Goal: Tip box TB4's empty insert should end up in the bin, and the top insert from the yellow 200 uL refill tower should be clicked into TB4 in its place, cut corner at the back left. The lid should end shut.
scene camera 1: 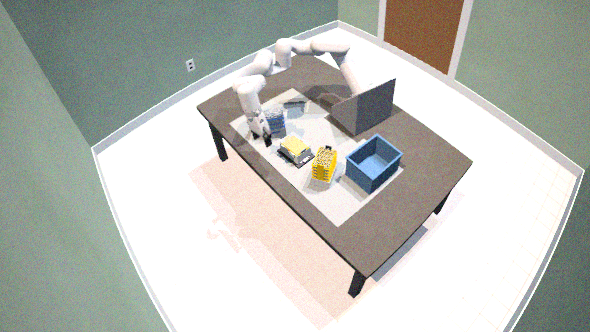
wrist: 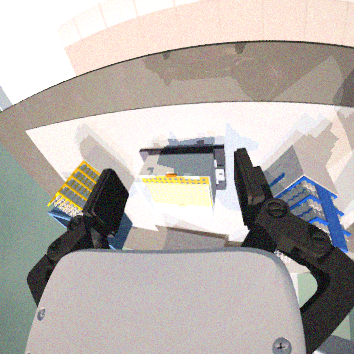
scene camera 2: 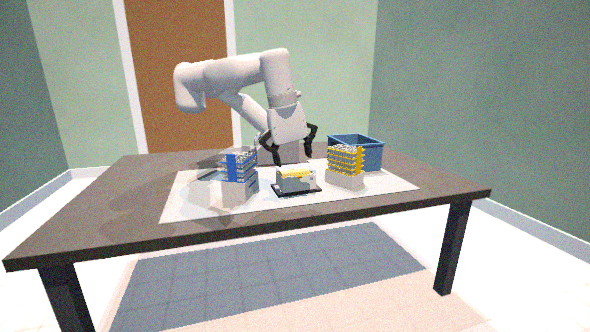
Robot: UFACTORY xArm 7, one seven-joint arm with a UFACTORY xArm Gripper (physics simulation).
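Note:
Tip box TB4 [scene camera 1: 301, 154] [scene camera 2: 296, 185] [wrist: 189, 164] is a grey-white box on a black base plate [scene camera 2: 306, 191] [wrist: 177, 149]. A yellow insert [scene camera 1: 295, 143] [scene camera 2: 295, 173] [wrist: 177, 192] shows at its top. Whether the clear lid is fully shut, and where the cut corner lies, I cannot tell. The yellow refill tower [scene camera 1: 325, 162] [scene camera 2: 344, 162] [wrist: 79, 186], a stack of several yellow inserts, stands beside TB4. The blue bin [scene camera 1: 357, 172] [scene camera 2: 372, 157] [wrist: 121, 236] stands beyond the tower. My gripper [scene camera 1: 261, 139] [scene camera 2: 294, 159] [wrist: 173, 173] is open and empty, above TB4 with a gap.
A blue refill tower [scene camera 1: 275, 121] [scene camera 2: 241, 167] [wrist: 325, 210] stands on TB4's other side, near my right finger in the wrist view. A tall grey panel [scene camera 1: 376, 110] stands behind the mat. The white mat [scene camera 1: 342, 207] [scene camera 2: 175, 211] [wrist: 52, 135] lies on the brown table [scene camera 1: 410, 215] [wrist: 115, 87].

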